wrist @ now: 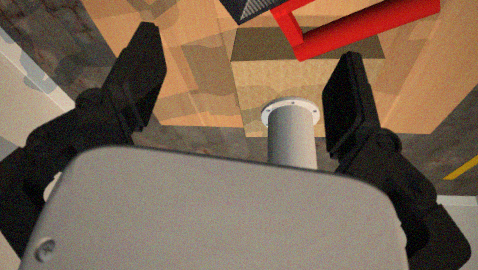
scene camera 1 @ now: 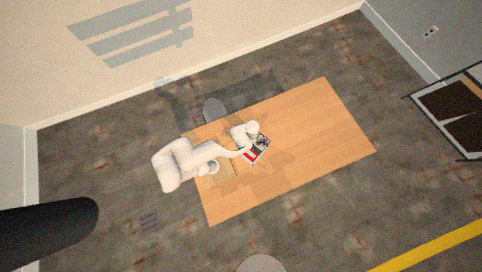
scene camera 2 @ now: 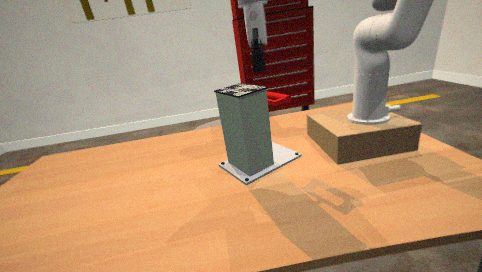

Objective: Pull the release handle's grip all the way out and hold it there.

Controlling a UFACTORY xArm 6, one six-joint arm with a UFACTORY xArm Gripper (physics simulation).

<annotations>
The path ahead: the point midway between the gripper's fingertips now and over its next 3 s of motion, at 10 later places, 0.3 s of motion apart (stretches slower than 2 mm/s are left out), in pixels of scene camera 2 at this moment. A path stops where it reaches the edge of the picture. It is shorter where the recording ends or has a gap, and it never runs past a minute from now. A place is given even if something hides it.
My gripper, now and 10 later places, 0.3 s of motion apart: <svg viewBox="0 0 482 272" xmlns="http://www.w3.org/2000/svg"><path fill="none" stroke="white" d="M259 69L271 73L270 73L272 84L272 85L277 84L280 84L281 90L282 97L283 99L282 101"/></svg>
</annotations>
